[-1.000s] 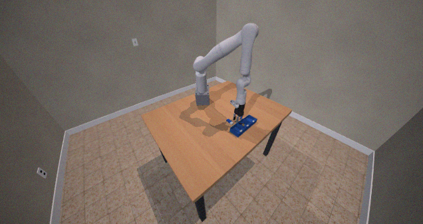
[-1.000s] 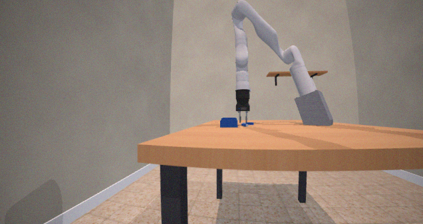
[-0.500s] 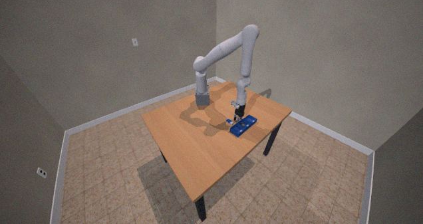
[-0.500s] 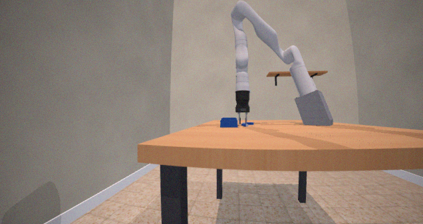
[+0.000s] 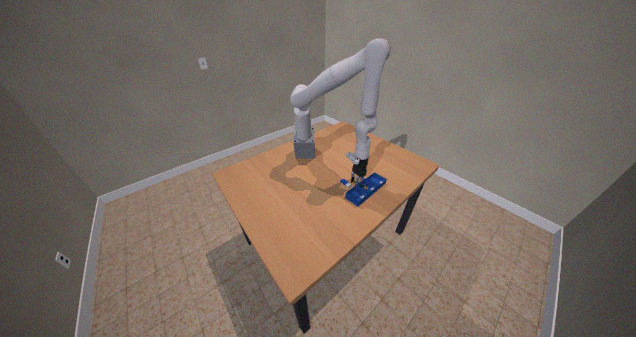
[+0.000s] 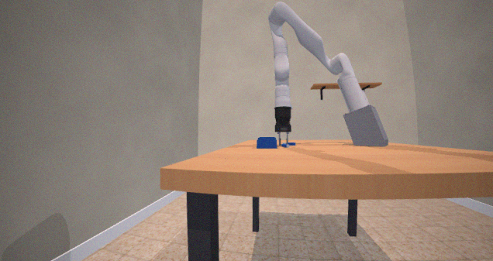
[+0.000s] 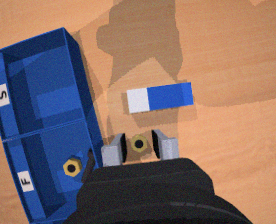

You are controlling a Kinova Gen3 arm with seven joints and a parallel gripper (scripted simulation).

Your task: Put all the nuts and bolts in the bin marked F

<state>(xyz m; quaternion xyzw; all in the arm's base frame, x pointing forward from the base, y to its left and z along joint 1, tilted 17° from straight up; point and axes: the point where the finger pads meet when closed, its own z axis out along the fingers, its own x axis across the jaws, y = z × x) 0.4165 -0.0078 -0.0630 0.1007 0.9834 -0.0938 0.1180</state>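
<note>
The black bolt is 5 cm ahead of my hand and 1 cm below it. The rest, counted from my hand: blue two-compartment bin 8 cm ahead.
</note>
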